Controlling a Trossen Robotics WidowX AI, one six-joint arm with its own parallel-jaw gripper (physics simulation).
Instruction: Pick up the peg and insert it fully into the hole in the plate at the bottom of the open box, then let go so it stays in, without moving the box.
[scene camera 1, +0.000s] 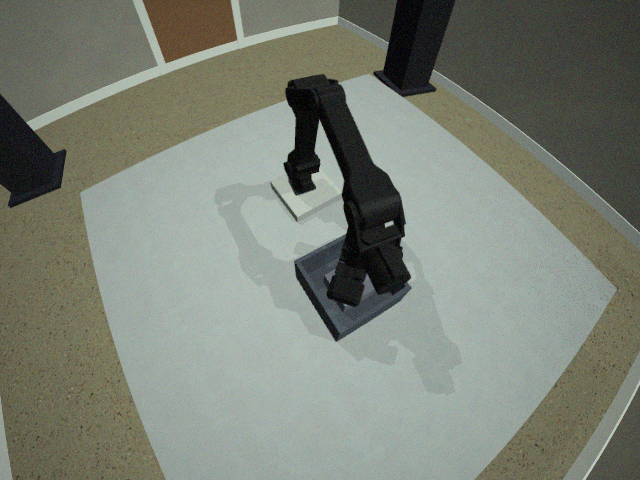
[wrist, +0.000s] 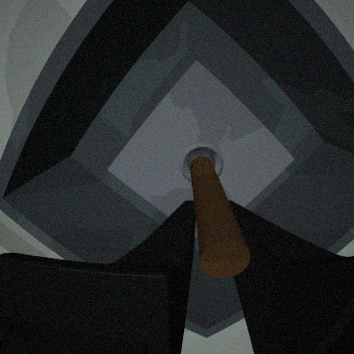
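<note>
My gripper is shut on the brown peg, low within the walls of the open box. The peg's far end overlaps the hole in the wrist view, covering most of it and leaving its upper and left rim showing; whether the tip is inside or just above it I cannot tell. The pale square plate lies on the floor of the dark blue-grey box. In the scene view the fingers hide the peg and the hole.
The arm's base stands on a cream slab behind the box. The box walls rise on all sides around the plate. Dark pillars stand at the back right and at the left, beyond the pale mat.
</note>
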